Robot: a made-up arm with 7 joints.
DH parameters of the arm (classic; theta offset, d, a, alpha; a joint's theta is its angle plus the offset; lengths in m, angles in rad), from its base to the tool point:
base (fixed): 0 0.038 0.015 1.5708
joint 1: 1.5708 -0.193 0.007 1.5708
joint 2: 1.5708 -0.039 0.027 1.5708
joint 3: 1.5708 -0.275 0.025 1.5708
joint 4: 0 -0.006 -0.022 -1.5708
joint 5: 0 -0.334 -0.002 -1.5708
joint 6: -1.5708 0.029 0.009 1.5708
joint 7: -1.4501 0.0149 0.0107 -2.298
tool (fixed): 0.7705 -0.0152 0 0
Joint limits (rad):
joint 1: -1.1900..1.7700
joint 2: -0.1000..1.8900
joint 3: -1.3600..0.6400
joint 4: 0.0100..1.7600
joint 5: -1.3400..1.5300
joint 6: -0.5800..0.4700
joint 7: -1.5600..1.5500
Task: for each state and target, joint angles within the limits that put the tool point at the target. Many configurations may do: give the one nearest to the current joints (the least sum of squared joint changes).
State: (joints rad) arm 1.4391 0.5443 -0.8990 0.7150 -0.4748 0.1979 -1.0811
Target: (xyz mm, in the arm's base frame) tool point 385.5 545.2 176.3
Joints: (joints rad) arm 1.2606 1.1761 -0.5871 1.1105 -0.5505 0.3694 -1.1229
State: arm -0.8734 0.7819 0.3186 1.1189 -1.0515 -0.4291 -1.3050
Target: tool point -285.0 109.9 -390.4
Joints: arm -1.1900 0.0582 -0.3735 1.0833 -1.0980 -0.4064 -1.2981
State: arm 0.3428 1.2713 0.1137 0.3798 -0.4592 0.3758 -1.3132
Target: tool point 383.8 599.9 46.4
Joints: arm 0.9107 0.9585 -0.1091 0.9050 -0.5195 0.3256 -1.3084
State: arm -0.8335 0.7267 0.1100 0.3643 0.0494 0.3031 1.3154
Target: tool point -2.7 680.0 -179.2
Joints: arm -0.9260 1.0854 0.4369 0.8676 -0.0095 0.4582 1.4054
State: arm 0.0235 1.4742 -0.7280 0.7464 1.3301 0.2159 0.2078
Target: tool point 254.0 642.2 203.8
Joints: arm 0.1670 1.8900 0.0404 1.1082 1.2840 0.0671 0.1254
